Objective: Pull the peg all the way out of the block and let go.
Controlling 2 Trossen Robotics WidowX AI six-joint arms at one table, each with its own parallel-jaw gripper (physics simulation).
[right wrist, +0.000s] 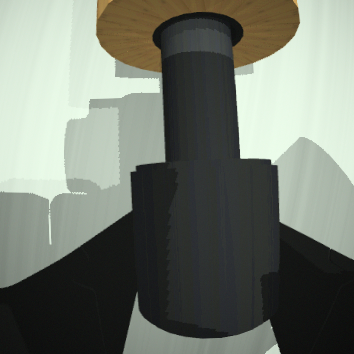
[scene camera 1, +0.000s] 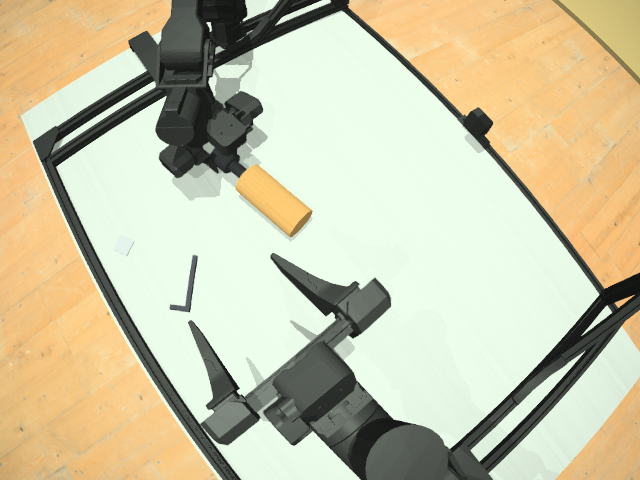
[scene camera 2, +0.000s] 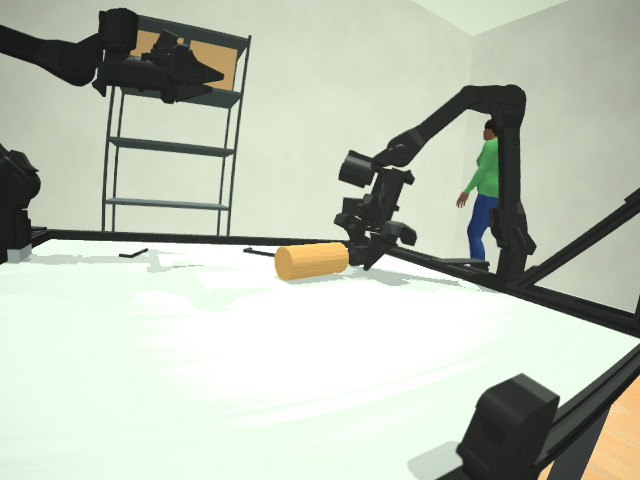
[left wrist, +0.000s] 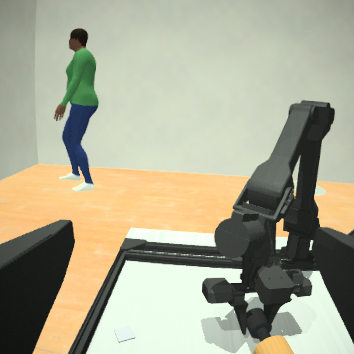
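Seen in the pictures: left gripper, fingertip midpoint: (scene camera 1: pixel 230 288) (scene camera 2: pixel 217 83) (left wrist: pixel 197 237); right gripper, fingertip midpoint: (right wrist: pixel 196 222) (scene camera 1: pixel 225 164) (scene camera 2: pixel 357 268) (left wrist: pixel 254 332); left arm's base at its link origin: (scene camera 2: pixel 6 245); right arm's base at its link origin: (scene camera 1: pixel 226 35) (scene camera 2: pixel 508 279) (left wrist: pixel 295 252).
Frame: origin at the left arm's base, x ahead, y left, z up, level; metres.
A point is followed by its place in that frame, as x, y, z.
Observation:
The orange wooden cylinder block (scene camera 1: pixel 273 200) {0.495, -0.159, 0.038} (scene camera 2: pixel 312 260) {0.487, -0.196, 0.018} (left wrist: pixel 274 346) {0.544, -0.153, 0.040} (right wrist: pixel 125 37) {0.568, -0.178, 0.016} lies on its side on the white table. The dark peg (scene camera 1: pixel 238 169) {0.582, -0.154, 0.024} (right wrist: pixel 200 110) {0.589, -0.156, 0.025} has its shaft in the hole at the block's end, with a stretch of shaft and the thick head outside. My right gripper (left wrist: pixel 254 332) {0.621, -0.151, -0.009} (right wrist: pixel 196 222) {0.621, -0.151, -0.009} is shut on the peg's head, a finger against each side. In scene camera 2 its fingers partly hide the head. My left gripper (scene camera 1: pixel 232 288) {0.350, 0.001, 0.324} (scene camera 2: pixel 216 83) {0.350, 0.001, 0.324} is open and empty, held above the table, apart from the block.
A dark L-shaped bar (scene camera 1: pixel 191 284) {0.487, 0.023, -0.011} and a small pale square (scene camera 1: pixel 124 245) {0.622, 0.078, -0.016} (left wrist: pixel 124 334) {0.620, 0.078, -0.016} lie at the left in scene camera 1. A black frame edges the table, with a black box (scene camera 1: pixel 478 122) {0.384, -0.568, 0.027} (scene camera 2: pixel 509 418) {0.363, -0.585, 0.031} on one rail. A person (scene camera 2: pixel 484 170) (left wrist: pixel 82 80) stands beyond.

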